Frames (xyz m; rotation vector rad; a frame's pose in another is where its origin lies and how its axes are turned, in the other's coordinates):
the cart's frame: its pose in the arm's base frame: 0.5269 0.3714 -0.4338 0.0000 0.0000 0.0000
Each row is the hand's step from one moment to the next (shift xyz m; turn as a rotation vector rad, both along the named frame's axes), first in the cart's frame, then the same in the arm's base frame.
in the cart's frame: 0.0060 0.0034 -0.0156 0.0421 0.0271 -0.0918
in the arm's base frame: 0.0060 0.0034 -0.0156 0.0421 0.0271 -0.0918
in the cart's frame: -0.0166 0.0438 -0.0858 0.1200 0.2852 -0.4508
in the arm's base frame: -0.0166 0.0438 -0.0858 0.1200 0.2852 -0.4508
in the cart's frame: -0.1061 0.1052 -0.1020 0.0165 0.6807 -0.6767
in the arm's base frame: -0.1061 0.1052 -0.1020 0.0165 0.6807 -0.6767
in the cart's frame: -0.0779 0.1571 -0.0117 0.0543 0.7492 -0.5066
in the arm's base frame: -0.0779 0.1571 -0.0117 0.0543 0.7492 -0.5066
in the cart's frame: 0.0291 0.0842 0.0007 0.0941 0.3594 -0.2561
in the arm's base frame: 0.0291 0.0842 0.0007 0.0941 0.3594 -0.2561
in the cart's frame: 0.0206 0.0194 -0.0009 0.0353 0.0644 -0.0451
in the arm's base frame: 0.0206 0.0194 -0.0009 0.0353 0.0644 -0.0451
